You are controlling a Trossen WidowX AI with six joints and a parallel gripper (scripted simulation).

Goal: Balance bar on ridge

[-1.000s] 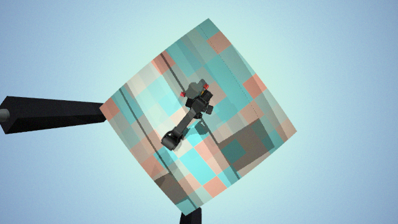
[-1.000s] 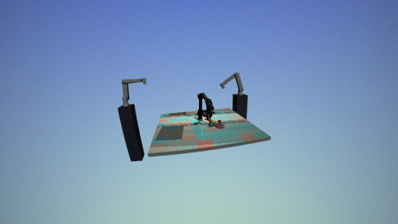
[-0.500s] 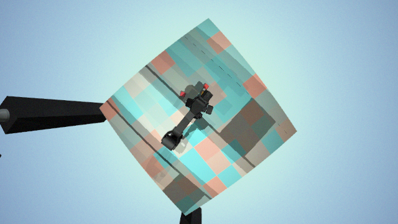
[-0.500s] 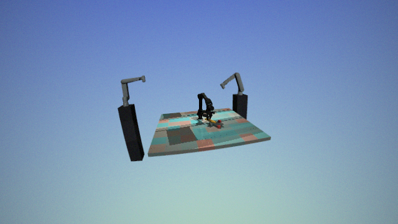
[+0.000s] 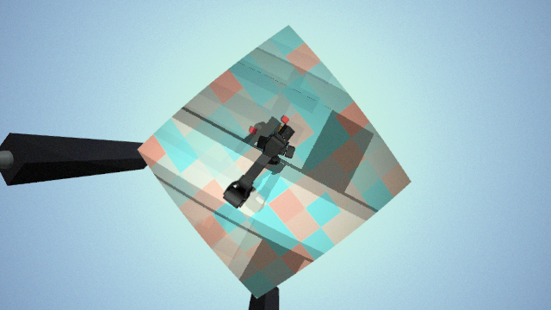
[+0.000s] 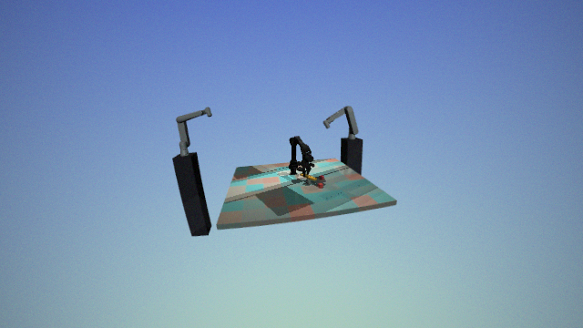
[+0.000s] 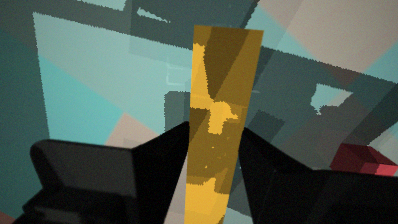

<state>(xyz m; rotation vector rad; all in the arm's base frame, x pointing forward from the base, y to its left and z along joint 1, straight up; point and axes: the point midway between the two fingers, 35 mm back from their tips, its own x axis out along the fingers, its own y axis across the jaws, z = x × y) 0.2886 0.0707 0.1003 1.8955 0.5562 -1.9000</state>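
The yellow bar lies 2 cm ahead of my gripper tip and 2 cm to the left of it. From my gripper tip the other things lie so: grey ridge 2 cm ahead, 2 cm to the left, 1 cm below.
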